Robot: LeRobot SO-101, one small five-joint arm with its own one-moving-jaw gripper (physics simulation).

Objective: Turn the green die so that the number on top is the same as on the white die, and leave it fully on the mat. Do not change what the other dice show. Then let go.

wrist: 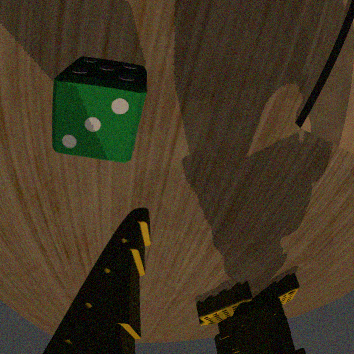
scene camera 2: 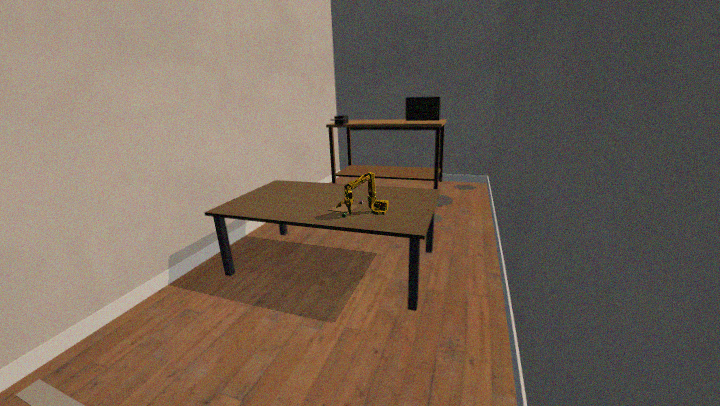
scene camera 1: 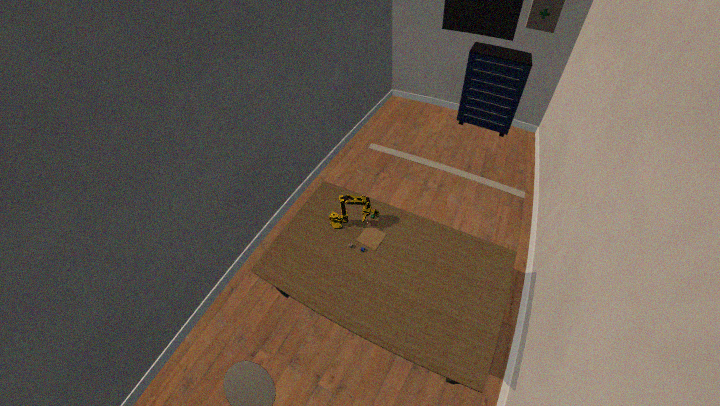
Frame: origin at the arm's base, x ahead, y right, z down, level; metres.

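Where they show: hand at its tool point: (wrist: 148,221) (scene camera 2: 350,213) (scene camera 1: 367,215); arm's base at its link origin: (wrist: 255,288) (scene camera 2: 376,211) (scene camera 1: 341,223).
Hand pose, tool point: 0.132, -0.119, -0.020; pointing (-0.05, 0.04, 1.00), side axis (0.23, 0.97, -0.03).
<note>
Each offset is from my tool point to the centre of the thing, as dx, dy, dz. Level surfaces: height alone.
The green die @[+0.032, -0.017, +0.010] (scene camera 1: 373,216) (scene camera 2: 344,215) (wrist: 99,112) rests on the table, off the mat. In the wrist view its large lit face shows three pips and a dark adjoining face shows several; the lit face looks like the top. My gripper (scene camera 1: 370,217) (scene camera 2: 344,208) is open and empty, above the table close to the die. In the wrist view the notched jaw (wrist: 107,280) points up below the die, with a gap between; the other jaw is out of the picture. The tan mat @[+0.096, +0.126, +0.018] (scene camera 1: 371,238) lies nearby. The white die @[+0.011, +0.239, +0.010] (scene camera 1: 351,245) (scene camera 2: 361,202) is too small to read.
A blue die @[+0.091, +0.233, +0.010] (scene camera 1: 362,249) stands beside the mat, near the white die. The wooden table @[dz +0.020] (scene camera 1: 428,282) (scene camera 2: 282,199) carries everything. The arm's black and yellow base (wrist: 255,320) shows at the lower right of the wrist view, and its shadow falls across the table.
</note>
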